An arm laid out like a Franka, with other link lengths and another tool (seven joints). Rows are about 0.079 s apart.
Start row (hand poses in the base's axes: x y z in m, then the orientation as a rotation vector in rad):
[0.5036, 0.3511, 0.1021, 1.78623, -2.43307, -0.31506]
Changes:
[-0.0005, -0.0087, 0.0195, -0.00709, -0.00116, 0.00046]
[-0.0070, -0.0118, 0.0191, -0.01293, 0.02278, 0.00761]
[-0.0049, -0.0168, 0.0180, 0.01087, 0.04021, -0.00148]
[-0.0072, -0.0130, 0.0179, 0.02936, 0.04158, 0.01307]
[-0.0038, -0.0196, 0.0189, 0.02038, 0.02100, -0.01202]
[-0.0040, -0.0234, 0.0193, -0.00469, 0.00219, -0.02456]
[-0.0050, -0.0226, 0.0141, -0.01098, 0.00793, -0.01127]
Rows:
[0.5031, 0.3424, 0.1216, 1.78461, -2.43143, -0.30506]
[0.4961, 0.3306, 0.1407, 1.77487, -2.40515, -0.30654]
[0.4912, 0.3138, 0.1587, 1.75429, -2.38198, -0.35269]
[0.4840, 0.3008, 0.1766, 1.75645, -2.34741, -0.42026]
[0.4802, 0.2812, 0.1955, 1.73899, -2.34864, -0.46379]
[0.4762, 0.2578, 0.2148, 1.70855, -2.37016, -0.46339]
[0.4712, 0.2352, 0.2289, 1.68642, -2.37359, -0.45721]

